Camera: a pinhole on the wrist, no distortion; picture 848 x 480 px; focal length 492.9 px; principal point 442.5 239.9 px. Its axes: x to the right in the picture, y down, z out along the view. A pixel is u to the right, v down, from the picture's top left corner.
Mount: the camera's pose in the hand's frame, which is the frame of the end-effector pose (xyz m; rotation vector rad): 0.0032 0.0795 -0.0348 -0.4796 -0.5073 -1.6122
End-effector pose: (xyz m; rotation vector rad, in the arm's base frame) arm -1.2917 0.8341 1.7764 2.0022 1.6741 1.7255
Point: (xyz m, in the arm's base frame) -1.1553 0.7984 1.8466
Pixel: 407 214
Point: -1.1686 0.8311 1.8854
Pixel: 366 455
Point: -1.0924 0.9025 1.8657
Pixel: 529 421
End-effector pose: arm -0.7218 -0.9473 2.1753 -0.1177 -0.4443 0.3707
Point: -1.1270 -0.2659 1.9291
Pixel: outside the picture
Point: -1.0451 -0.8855 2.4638
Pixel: 769 83
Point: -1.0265 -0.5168 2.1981
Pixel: 189 101
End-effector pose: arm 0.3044 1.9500 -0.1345 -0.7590 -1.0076 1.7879
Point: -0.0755 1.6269 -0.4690
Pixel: 260 88
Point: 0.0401 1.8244 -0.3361
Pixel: 313 219
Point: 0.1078 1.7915 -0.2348
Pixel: 479 100
